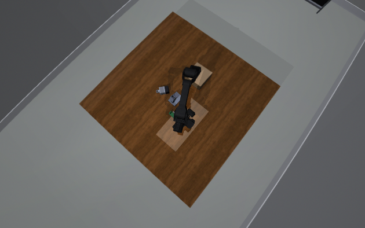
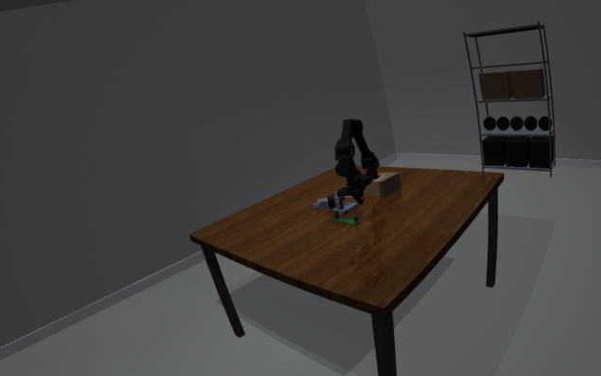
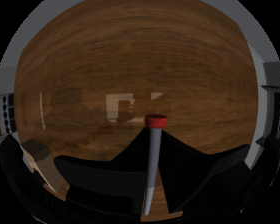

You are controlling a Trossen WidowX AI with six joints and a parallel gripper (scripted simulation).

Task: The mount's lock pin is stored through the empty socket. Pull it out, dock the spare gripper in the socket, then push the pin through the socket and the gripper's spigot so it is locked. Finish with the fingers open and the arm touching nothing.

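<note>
Right now the green rack is 1 cm behind my gripper tip, 10 cm to the right of it and 7 cm below it. The rest, counted from my gripper tip: grey mount (13 cm behind, 19 cm to the right, 4 cm below); then spare gripper (15 cm behind, 33 cm to the right, 7 cm below).
</note>
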